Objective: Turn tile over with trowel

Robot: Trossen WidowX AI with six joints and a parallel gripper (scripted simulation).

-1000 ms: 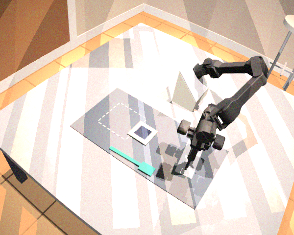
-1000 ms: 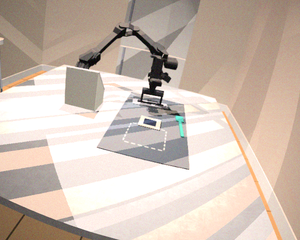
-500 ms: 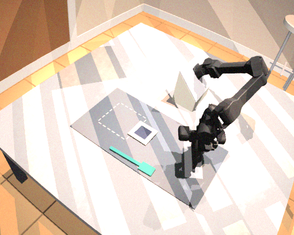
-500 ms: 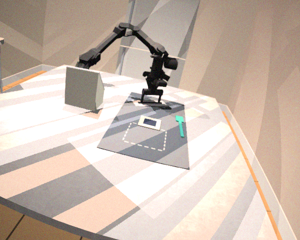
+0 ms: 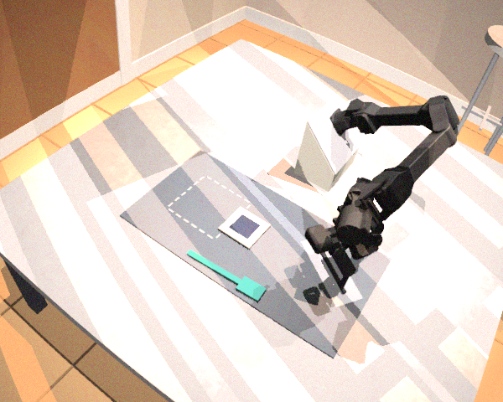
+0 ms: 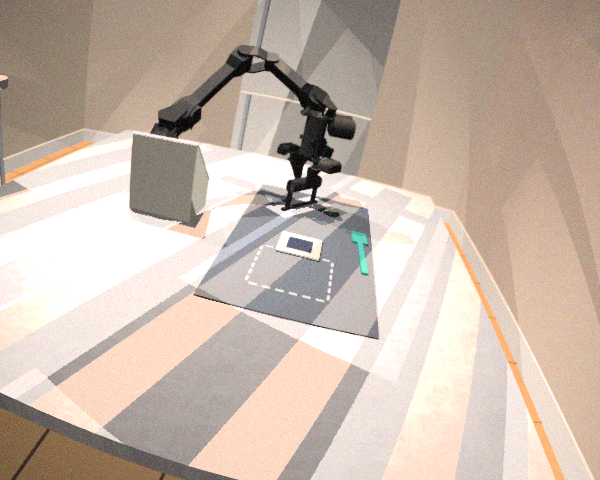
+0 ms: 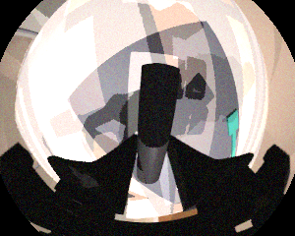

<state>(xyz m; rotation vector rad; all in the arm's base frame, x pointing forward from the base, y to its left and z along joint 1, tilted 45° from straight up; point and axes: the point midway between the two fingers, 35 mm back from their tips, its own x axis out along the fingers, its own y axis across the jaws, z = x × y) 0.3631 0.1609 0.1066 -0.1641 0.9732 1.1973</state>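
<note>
Now: gripper tip 200 mm to the left of the grey mat, 80 mm above it and 40 mm short of it. From my gripper tip the other things lie so: teal trowel (180 mm to the right, 180 mm ahead, 60 mm below); then tile (240 mm to the right, 60 mm below, 30 mm ahead).
</note>
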